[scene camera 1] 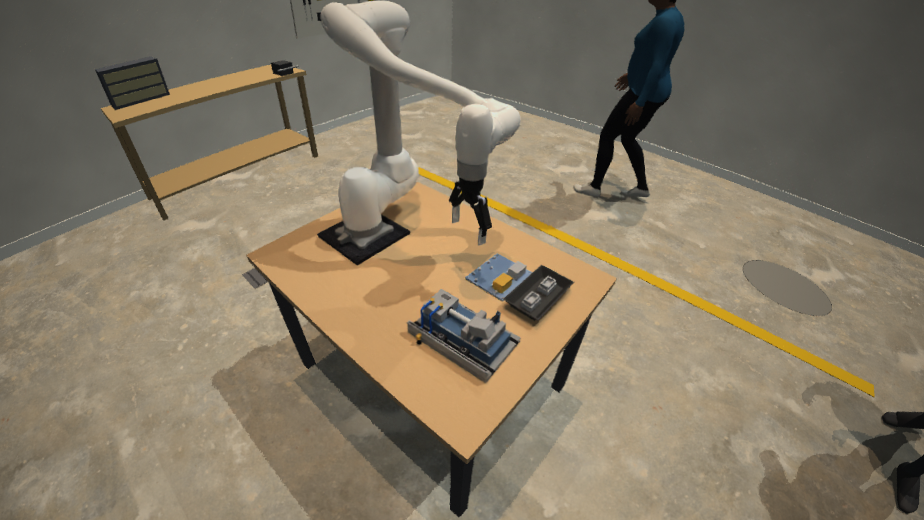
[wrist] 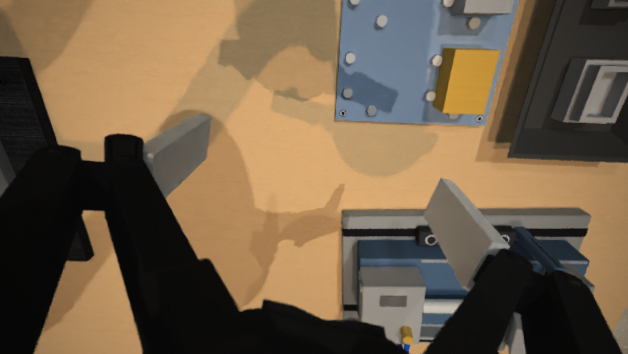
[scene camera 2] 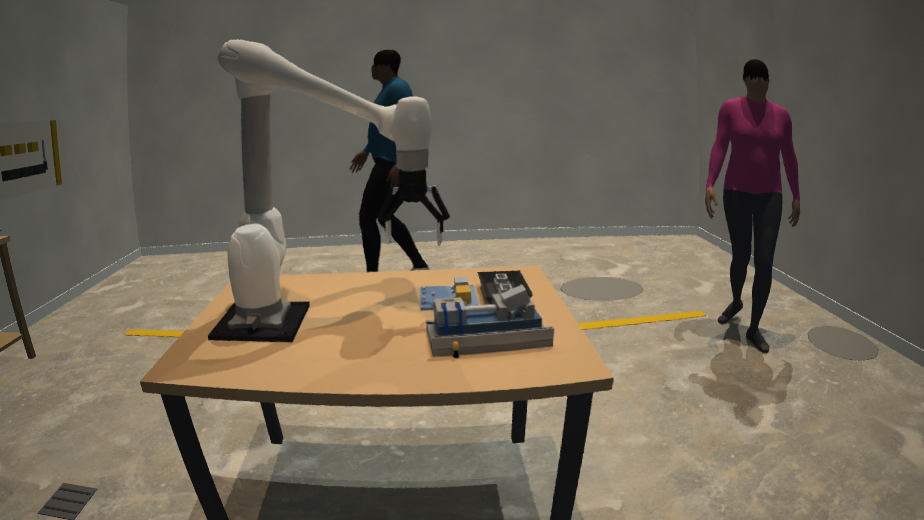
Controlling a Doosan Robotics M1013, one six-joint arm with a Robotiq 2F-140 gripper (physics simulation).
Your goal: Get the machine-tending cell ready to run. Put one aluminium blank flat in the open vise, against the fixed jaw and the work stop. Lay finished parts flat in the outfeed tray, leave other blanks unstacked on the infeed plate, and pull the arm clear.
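Places are measured from the arm's base along level axes (x ahead, y left, z up), in metres.
Where they show: gripper, between the fingertips: [scene camera 1: 468, 232] [wrist: 322, 168] [scene camera 2: 413, 243]; arm's base, origin of its link: [scene camera 1: 364, 231] [scene camera 2: 260, 317].
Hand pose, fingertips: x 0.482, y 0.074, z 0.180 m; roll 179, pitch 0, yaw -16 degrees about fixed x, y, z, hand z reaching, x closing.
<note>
Each offset is from my fingertips to the top centre of the thing. "*": to the spot under its first point.
My gripper [scene camera 1: 468, 227] [scene camera 2: 414, 234] [wrist: 322, 168] is wide open and empty, pointing down high above the table. The blue infeed plate {dy +0.075, dx +0.099, dz -0.186 m} [scene camera 1: 481, 276] [scene camera 2: 436, 297] [wrist: 395, 50] bears a grey block {dy +0.118, dx +0.144, dz -0.151 m} [scene camera 1: 517, 269] [scene camera 2: 461, 281] [wrist: 482, 6] and a yellow block {dy +0.028, dx +0.140, dz -0.151 m} [scene camera 1: 502, 282] [scene camera 2: 462, 292] [wrist: 470, 80], apart. Two pocketed grey parts {* dy +0.022, dx +0.262, dz -0.162 m} [scene camera 1: 531, 298] [wrist: 600, 92] lie apart in the black outfeed tray [scene camera 1: 549, 298] [wrist: 550, 142]. A grey block {dy -0.240, dx +0.241, dz -0.062 m} [scene camera 1: 481, 326] [scene camera 2: 514, 297] sits tilted at the right end of the blue vise {dy -0.232, dx +0.172, dz -0.096 m} [scene camera 2: 484, 323] [wrist: 390, 252]. My finger hides that end in the wrist view.
The vise's grey base rail {dy -0.321, dx +0.175, dz -0.145 m} [scene camera 1: 452, 352] [scene camera 2: 491, 338] runs along its near side. The arm's black base plate [scene camera 1: 357, 250] [scene camera 2: 258, 329] is at the table's left. A person in blue [scene camera 1: 656, 58] stands behind the table, and a person in pink [scene camera 2: 756, 148] stands to the right.
</note>
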